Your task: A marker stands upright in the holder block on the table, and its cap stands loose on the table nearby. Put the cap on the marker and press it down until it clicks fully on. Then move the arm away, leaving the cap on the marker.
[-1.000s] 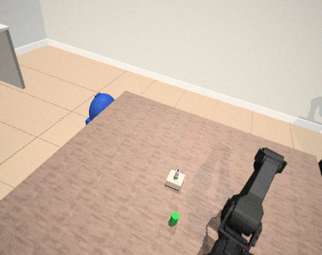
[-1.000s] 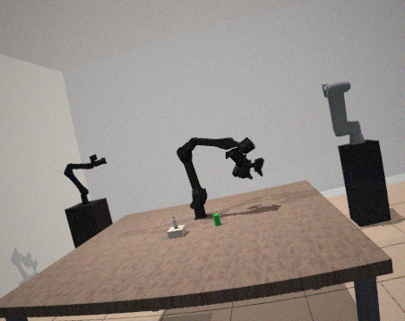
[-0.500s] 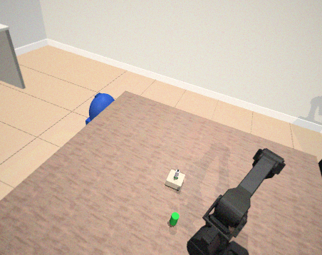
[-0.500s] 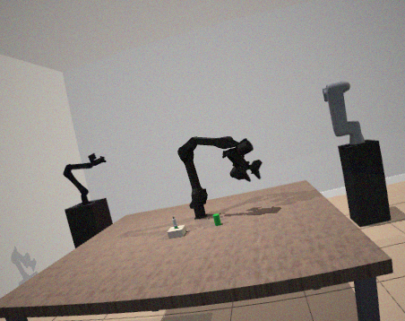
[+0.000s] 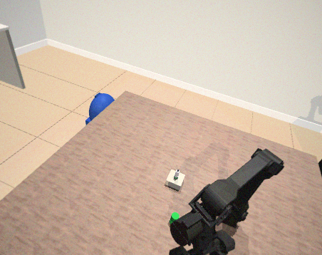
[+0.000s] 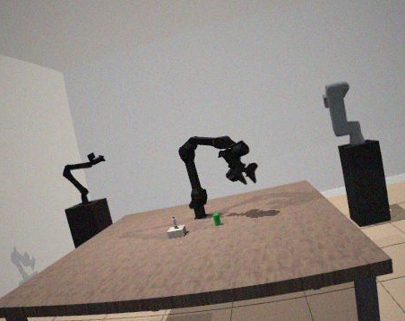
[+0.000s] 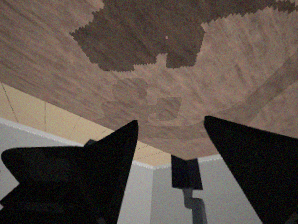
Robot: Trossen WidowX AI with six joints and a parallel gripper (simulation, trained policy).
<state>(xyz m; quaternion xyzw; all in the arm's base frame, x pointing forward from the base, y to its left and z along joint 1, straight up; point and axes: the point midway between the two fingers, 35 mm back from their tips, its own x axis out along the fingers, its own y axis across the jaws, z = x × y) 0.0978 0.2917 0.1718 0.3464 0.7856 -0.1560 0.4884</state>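
The green cap lies 12 cm ahead of my gripper tip, 19 cm to the right of it and 12 cm below it. From my gripper tip the other things lie so: holder block (18 cm ahead, 37 cm to the right, 13 cm below).
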